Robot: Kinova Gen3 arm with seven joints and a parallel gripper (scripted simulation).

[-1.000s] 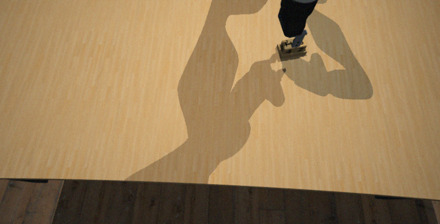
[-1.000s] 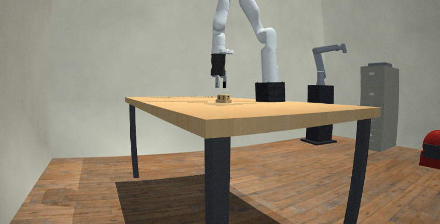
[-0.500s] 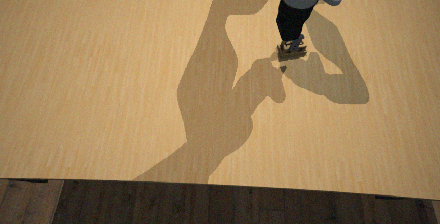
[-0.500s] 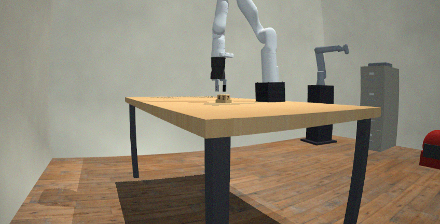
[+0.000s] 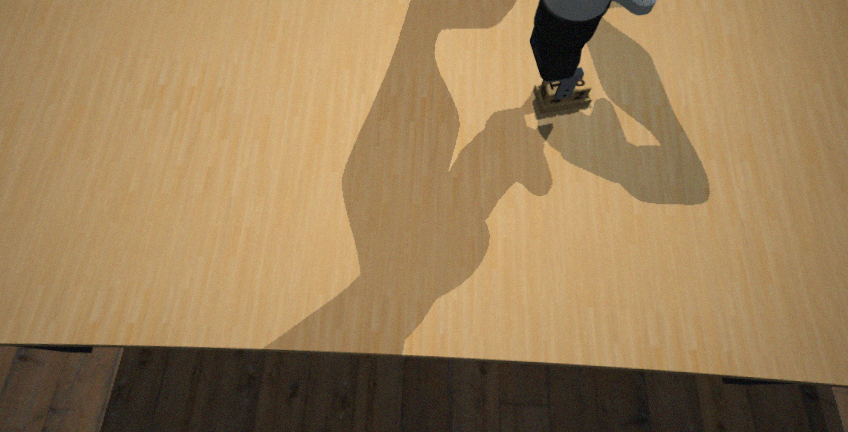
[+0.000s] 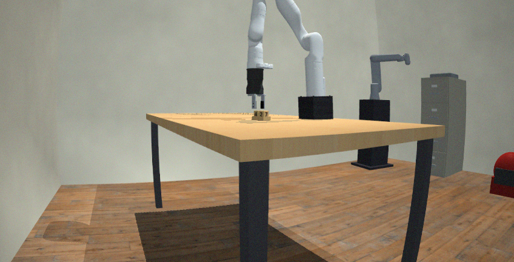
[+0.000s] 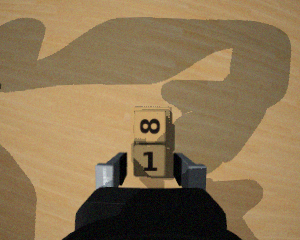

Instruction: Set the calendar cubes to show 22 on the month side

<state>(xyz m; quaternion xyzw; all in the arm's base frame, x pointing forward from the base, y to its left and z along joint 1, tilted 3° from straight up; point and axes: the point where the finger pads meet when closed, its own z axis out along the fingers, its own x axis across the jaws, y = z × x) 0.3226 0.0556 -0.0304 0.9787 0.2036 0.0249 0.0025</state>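
Now: the wooden number cube 40 mm below my hand, 30 mm to the left of it and 10 mm behind it. Round my hand: wooden calendar tray 60 mm below, 20 mm to the left, 10 mm behind.
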